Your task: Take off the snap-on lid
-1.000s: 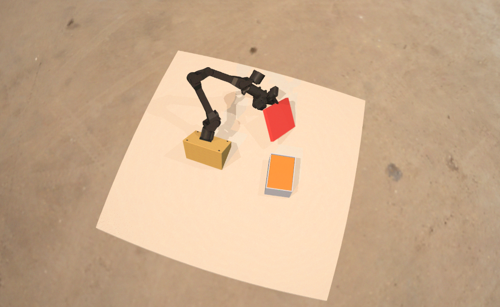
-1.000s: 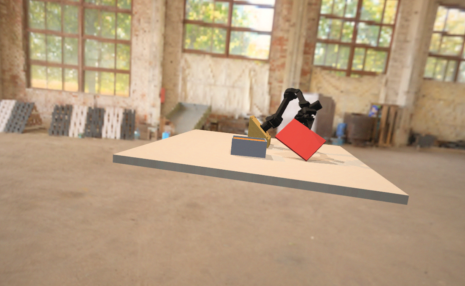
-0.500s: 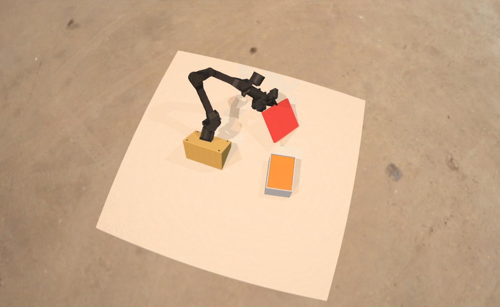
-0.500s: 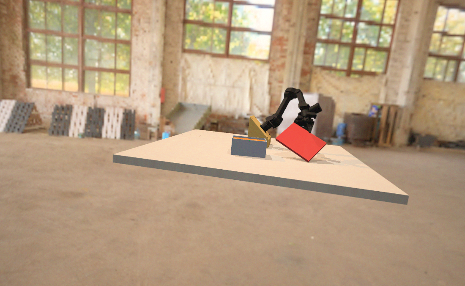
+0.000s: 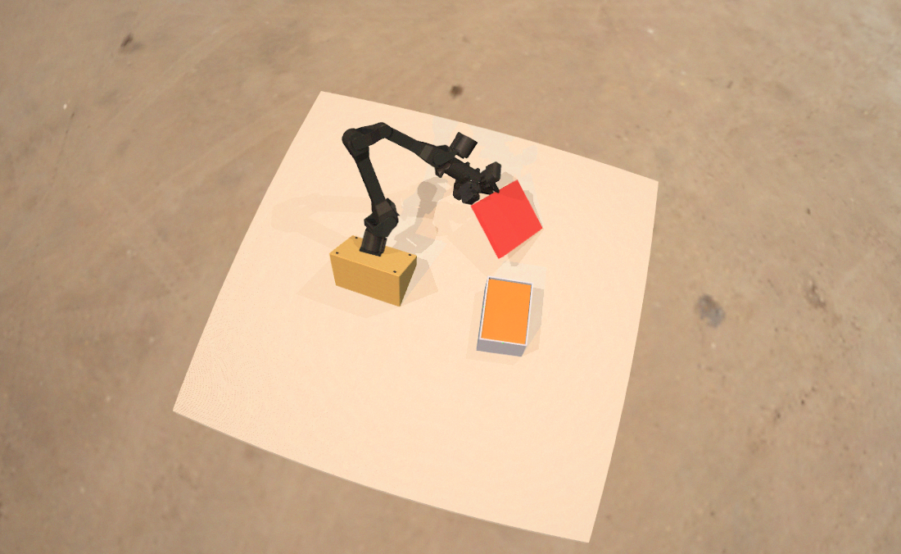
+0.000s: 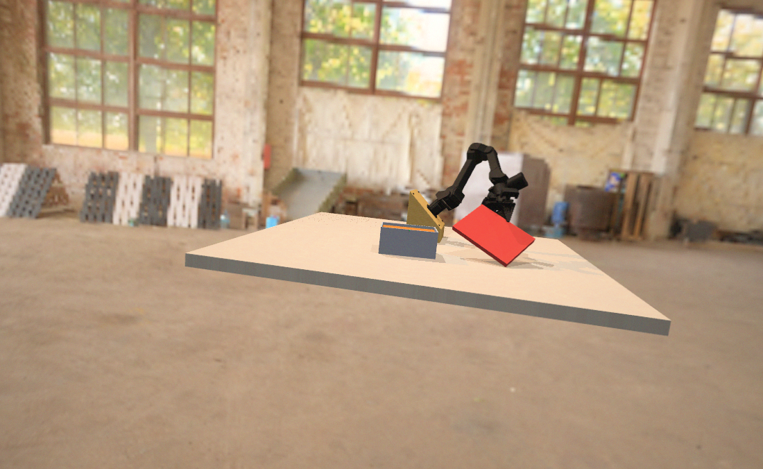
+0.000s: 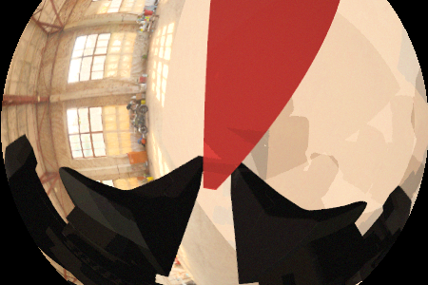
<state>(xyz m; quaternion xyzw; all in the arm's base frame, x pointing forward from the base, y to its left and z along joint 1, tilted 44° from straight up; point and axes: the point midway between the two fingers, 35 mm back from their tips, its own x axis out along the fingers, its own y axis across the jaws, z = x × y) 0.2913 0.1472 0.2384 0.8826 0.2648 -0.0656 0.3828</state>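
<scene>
My gripper tip is 6 cm to the left of the red lid, 5 cm short of it and 3 cm above it. Round my gripper tip: grey storage box (36 cm to the right, 9 cm below, 9 cm ahead).
</scene>
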